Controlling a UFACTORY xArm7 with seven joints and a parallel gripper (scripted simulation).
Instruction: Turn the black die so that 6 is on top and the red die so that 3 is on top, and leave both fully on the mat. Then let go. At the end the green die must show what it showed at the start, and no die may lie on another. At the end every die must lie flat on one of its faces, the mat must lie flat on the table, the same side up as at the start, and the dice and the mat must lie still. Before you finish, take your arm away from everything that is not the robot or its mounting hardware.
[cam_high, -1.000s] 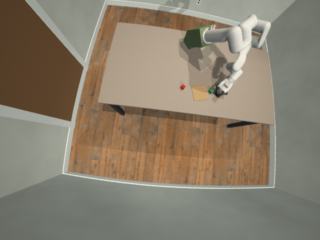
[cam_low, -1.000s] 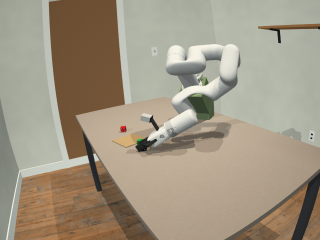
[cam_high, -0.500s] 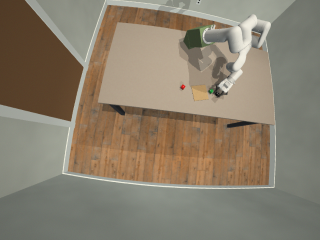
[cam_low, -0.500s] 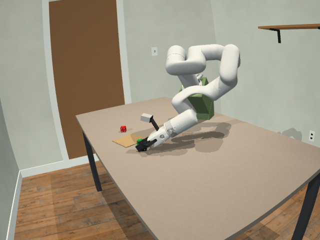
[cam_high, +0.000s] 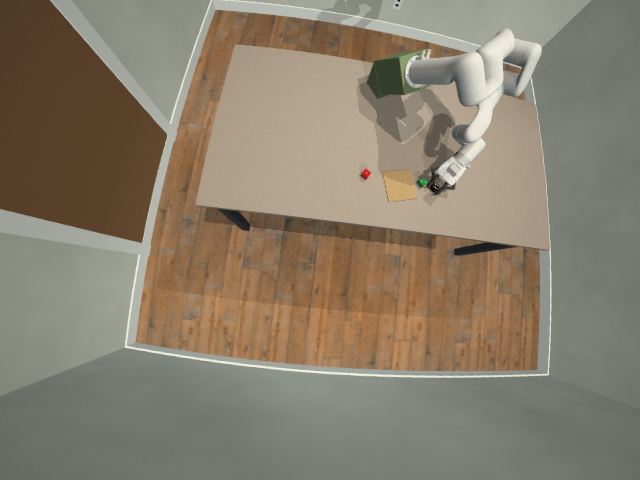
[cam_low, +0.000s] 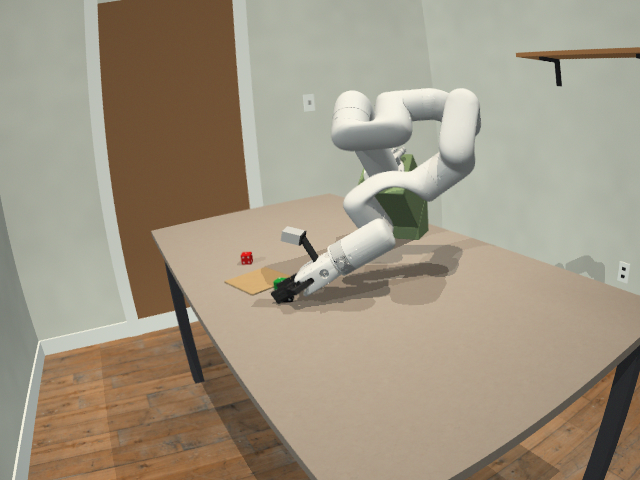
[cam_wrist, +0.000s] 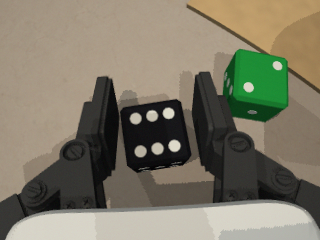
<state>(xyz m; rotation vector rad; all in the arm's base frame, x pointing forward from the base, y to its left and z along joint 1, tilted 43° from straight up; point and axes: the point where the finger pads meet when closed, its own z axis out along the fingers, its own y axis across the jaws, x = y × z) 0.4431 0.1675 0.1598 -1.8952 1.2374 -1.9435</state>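
My hand is 10 mm past the black die and 10 mm above it. Also, from my hand: tan mat: 160 mm to the right, 20 mm below, 20 mm ahead; then red die: 320 mm to the right, 10 mm below, 10 mm ahead; then green die: 60 mm to the right, 10 mm below, 10 mm behind.
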